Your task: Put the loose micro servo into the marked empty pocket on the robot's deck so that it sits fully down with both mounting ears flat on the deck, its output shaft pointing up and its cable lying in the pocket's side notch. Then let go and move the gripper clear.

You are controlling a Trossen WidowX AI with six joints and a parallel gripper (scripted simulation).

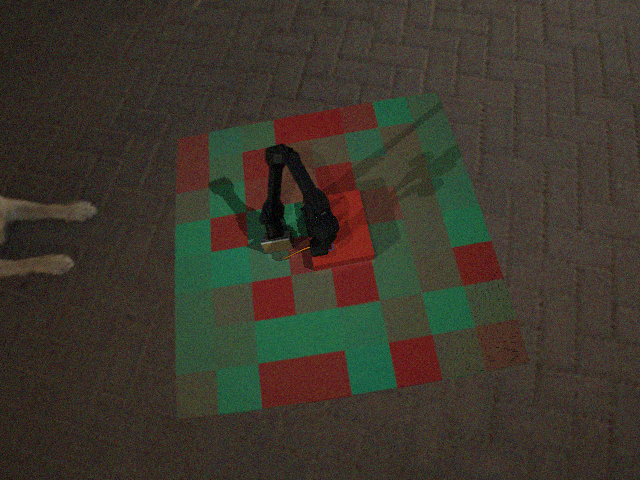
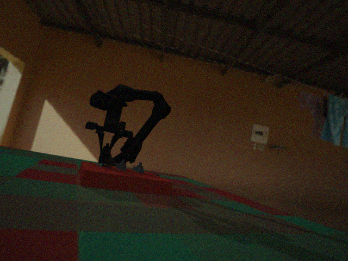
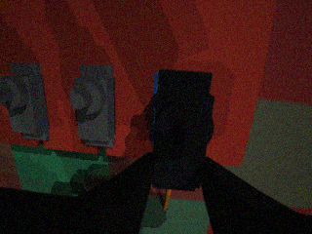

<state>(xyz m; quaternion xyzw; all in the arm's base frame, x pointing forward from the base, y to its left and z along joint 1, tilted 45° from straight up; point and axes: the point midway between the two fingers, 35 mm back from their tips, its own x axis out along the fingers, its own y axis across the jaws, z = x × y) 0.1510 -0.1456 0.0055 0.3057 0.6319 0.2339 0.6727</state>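
Now: the red deck 130 mm ahead of my gripper tip, 80 mm below it and 70 mm to the left of it.
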